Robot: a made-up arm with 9 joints. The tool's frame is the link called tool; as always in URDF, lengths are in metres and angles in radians. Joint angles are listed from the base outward. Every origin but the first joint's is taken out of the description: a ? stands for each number. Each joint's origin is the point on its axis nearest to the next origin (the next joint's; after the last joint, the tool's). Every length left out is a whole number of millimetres.
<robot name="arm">
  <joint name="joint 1" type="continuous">
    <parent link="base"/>
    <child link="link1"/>
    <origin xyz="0.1 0 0.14" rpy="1.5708 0 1.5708"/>
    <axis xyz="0 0 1"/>
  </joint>
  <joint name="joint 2" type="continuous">
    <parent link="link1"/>
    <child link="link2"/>
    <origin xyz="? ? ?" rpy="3.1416 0 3.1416"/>
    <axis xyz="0 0 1"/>
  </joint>
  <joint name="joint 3" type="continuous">
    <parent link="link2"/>
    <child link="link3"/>
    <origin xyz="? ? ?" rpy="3.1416 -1.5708 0"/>
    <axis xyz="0 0 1"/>
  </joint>
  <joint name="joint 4" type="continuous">
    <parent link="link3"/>
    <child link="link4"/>
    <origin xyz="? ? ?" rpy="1.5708 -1.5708 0"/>
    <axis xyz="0 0 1"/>
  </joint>
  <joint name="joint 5" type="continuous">
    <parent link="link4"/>
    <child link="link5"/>
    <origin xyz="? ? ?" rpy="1.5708 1.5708 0"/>
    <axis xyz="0 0 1"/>
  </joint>
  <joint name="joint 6" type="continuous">
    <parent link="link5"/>
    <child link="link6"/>
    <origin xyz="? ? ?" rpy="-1.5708 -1.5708 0"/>
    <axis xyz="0 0 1"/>
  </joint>
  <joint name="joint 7" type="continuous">
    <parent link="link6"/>
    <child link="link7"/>
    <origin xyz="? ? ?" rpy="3.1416 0 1.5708"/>
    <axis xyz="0 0 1"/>
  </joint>
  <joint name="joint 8" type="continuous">
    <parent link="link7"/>
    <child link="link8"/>
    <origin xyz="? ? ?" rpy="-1.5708 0 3.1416"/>
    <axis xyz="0 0 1"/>
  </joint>
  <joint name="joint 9" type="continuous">
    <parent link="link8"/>
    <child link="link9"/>
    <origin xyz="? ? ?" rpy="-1.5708 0 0"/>
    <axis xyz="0 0 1"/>
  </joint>
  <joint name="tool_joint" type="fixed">
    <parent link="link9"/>
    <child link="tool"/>
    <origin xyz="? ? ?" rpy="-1.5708 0 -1.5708"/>
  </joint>
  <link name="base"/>
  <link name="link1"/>
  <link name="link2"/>
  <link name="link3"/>
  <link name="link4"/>
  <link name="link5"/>
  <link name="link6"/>
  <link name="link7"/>
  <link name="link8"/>
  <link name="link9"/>
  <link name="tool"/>
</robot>
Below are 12 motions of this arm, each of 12 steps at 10 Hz.
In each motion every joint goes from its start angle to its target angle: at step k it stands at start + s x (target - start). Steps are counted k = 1, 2, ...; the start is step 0. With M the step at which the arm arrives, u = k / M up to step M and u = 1 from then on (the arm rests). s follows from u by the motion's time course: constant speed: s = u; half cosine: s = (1 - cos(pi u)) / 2; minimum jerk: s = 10 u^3 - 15 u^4 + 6 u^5.
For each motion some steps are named. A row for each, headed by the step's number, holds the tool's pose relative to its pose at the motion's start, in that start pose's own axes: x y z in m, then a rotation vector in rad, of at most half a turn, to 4 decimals.
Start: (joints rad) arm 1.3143 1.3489 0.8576 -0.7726 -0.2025 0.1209 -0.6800 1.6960 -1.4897
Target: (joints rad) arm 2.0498 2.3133 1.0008 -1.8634 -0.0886 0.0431 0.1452 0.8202 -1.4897
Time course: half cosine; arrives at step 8
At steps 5, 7, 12:
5: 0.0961 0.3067 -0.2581 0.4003 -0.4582 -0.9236
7: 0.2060 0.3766 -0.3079 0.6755 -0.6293 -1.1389
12: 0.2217 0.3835 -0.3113 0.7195 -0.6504 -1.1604

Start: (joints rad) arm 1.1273 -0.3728 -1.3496 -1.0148 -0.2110 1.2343 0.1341 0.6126 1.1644
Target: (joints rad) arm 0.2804 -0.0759 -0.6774 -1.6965 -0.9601 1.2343 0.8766 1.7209 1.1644
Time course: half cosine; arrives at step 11
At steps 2, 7, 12:
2: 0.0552 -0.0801 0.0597 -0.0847 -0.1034 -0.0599
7: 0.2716 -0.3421 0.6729 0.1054 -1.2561 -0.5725
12: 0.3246 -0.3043 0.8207 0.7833 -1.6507 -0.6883

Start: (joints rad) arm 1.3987 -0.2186 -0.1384 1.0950 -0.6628 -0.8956 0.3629 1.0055 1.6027
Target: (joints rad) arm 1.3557 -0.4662 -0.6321 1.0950 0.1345 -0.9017 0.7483 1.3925 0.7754
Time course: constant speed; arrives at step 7
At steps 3, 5, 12:
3: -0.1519 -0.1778 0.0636 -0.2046 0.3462 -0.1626
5: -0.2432 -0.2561 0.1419 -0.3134 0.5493 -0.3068
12: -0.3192 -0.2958 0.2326 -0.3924 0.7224 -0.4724

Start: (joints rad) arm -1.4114 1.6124 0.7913 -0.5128 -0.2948 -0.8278 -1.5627 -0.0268 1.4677
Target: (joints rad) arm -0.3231 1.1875 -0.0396 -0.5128 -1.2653 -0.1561 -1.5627 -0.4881 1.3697
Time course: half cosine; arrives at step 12
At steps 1, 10, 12:
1: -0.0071 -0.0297 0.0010 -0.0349 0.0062 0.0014
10: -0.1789 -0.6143 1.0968 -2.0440 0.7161 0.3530
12: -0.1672 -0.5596 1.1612 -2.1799 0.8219 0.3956

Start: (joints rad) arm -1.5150 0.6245 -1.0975 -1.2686 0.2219 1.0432 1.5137 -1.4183 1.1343
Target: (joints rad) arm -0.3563 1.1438 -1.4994 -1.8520 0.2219 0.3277 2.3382 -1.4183 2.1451
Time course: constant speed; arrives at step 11
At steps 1, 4, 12:
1: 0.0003 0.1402 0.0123 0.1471 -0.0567 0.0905
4: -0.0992 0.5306 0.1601 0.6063 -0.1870 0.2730
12: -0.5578 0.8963 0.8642 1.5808 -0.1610 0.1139

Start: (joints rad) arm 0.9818 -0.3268 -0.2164 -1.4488 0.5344 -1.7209 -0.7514 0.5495 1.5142
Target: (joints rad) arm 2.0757 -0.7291 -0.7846 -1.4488 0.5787 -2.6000 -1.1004 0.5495 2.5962
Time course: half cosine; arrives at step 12
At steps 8, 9, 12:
8: -0.6302 0.3112 -0.5430 -0.0547 0.2068 1.0655
9: -0.7704 0.3331 -0.5580 0.0331 0.2204 1.2200
12: -0.9760 0.3498 -0.5441 0.2006 0.2378 1.4225

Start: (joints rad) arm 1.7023 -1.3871 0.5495 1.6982 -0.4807 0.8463 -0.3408 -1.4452 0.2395
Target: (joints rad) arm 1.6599 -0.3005 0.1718 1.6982 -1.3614 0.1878 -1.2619 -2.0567 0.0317
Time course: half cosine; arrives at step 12
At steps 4, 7, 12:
4: -0.0761 0.0473 -0.1227 -0.0081 0.3893 0.1959
7: -0.2450 0.1082 -0.2968 -0.2035 0.9511 0.6214
12: -0.4616 0.1004 -0.4165 -0.6125 1.3864 1.1471

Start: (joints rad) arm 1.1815 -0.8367 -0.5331 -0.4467 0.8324 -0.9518 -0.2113 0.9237 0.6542
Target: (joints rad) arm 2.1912 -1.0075 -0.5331 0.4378 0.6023 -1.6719 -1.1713 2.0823 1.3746
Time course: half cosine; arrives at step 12
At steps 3, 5, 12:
3: 0.0352 0.1723 -0.0555 0.3046 0.0294 0.0919
5: -0.0003 0.4503 -0.0746 0.7699 0.1673 0.1256
12: -0.4168 0.8710 0.3951 1.5701 1.1854 -0.2300

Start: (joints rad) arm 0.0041 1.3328 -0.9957 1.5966 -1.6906 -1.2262 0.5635 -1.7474 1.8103
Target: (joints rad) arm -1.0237 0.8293 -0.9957 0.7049 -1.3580 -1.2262 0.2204 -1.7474 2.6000
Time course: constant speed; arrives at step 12
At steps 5, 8, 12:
5: 0.0359 -0.1474 0.1183 -0.6562 -0.0551 0.1579
8: 0.0710 -0.1765 0.2368 -1.0188 -0.0395 0.3212
12: 0.1349 -0.1281 0.3832 -1.4403 0.0712 0.6034

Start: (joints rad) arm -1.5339 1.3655 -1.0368 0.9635 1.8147 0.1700 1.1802 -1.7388 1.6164
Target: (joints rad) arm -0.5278 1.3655 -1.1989 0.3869 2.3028 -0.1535 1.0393 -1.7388 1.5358
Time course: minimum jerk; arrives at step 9
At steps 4, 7, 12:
4: -0.1178 -0.0828 0.0602 0.0026 0.1174 -0.1085
7: -0.2573 -0.1475 0.1725 -0.0099 0.2498 -0.2213
12: -0.2773 -0.1527 0.1900 -0.0136 0.2699 -0.2352

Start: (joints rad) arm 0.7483 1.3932 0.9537 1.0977 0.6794 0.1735 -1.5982 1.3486 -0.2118
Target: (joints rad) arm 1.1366 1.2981 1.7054 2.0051 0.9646 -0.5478 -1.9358 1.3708 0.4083
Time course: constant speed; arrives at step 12
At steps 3, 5, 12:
3: 0.1362 0.0398 -0.0741 0.0339 0.0442 0.1286
5: 0.2096 0.0695 -0.1544 0.0666 0.0971 0.1880
12: 0.2732 0.1249 -0.5825 0.2123 0.3609 0.2120

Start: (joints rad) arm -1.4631 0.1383 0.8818 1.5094 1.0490 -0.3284 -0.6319 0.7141 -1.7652
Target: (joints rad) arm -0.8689 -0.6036 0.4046 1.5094 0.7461 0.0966 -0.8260 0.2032 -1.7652
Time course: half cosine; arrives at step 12
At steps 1, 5, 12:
1: 0.0026 -0.0034 -0.0105 0.0168 -0.0176 0.0017
5: 0.1060 0.0129 -0.2443 0.4023 -0.4146 -0.0222
12: 0.4907 0.3648 -0.3662 1.2620 -1.1645 -0.3380

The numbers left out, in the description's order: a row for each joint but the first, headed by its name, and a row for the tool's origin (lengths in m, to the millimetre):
joint 2: -0.1 -0.07 0
joint 3: -0.15 -0.08 0
joint 4: 0 -0.17 0
joint 5: 0.18 0.22 0
joint 6: -0.09 -0.05 0
joint 7: 0.35 0.01 0
joint 8: 0.02 -0.41 0
joint 9: 0.29 0.17 0
tool: -0.38 -0.02 0

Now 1 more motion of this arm.
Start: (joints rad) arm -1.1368 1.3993 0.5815 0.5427 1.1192 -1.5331 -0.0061 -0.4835 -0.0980
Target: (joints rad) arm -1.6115 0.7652 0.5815 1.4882 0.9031 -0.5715 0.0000 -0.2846 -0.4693
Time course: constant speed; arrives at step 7
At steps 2, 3, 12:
2: -0.0493 -0.0013 0.0186 -0.0009 -0.3910 -0.1250
3: -0.0705 0.0012 0.0164 0.0050 -0.5906 -0.1687
12: -0.1042 0.0135 -0.0263 0.0140 -1.4011 -0.2124

